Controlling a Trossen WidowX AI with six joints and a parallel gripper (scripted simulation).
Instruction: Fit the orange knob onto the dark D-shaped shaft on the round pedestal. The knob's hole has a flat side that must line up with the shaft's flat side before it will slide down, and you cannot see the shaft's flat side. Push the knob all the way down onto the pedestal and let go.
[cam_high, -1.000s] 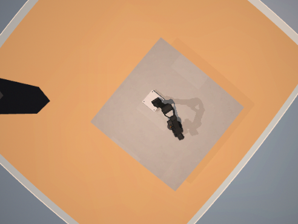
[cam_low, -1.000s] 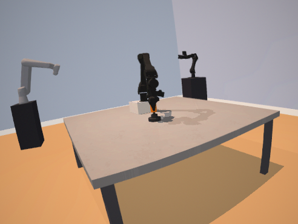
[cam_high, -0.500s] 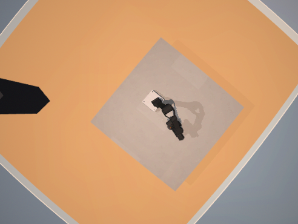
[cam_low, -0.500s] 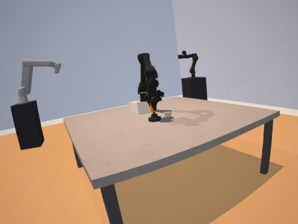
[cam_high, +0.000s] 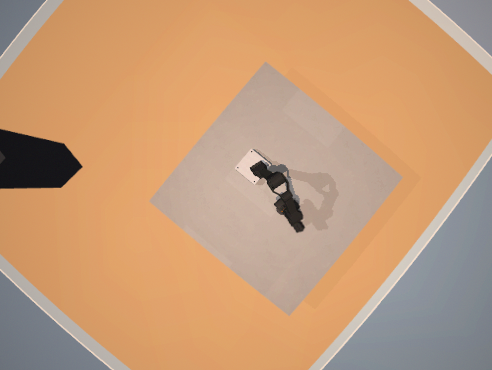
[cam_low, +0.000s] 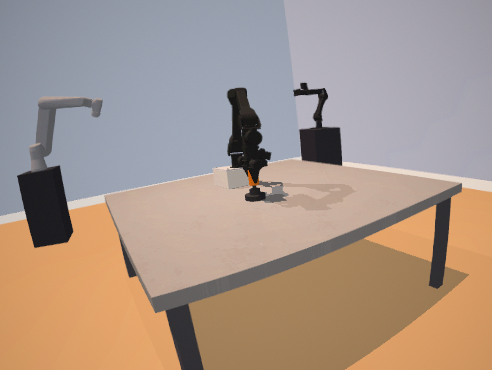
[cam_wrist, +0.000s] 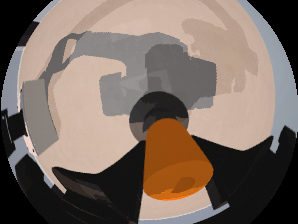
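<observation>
My gripper tip is now 2 cm below the orange knob. The rest, counted from my gripper tip: round pedestal (4 cm below).
</observation>
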